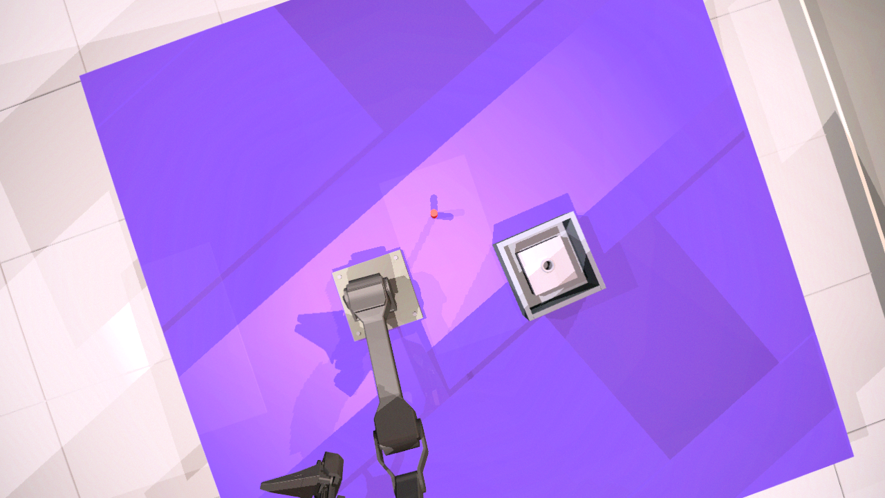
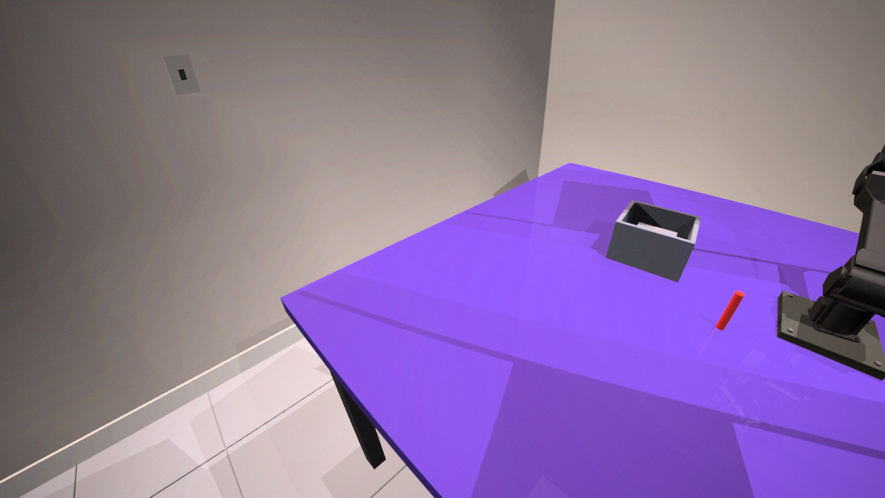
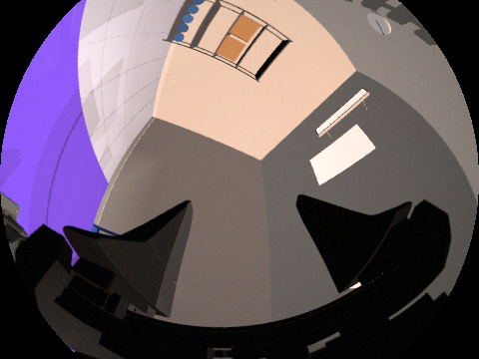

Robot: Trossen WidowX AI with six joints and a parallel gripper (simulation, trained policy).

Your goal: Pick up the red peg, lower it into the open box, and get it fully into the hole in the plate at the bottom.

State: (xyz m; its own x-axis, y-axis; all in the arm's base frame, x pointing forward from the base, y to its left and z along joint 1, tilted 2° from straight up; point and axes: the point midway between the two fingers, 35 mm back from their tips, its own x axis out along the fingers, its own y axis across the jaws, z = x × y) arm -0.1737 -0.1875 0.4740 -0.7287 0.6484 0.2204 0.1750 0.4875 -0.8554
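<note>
Right now my gripper tip is 470 mm above the red peg, 370 mm short of it and 250 mm to the right of it. Round my gripper tip: pale plate (520 mm ahead, 460 mm below, 50 mm to the left); then grey box (520 mm ahead, 480 mm below, 50 mm to the left).
</note>
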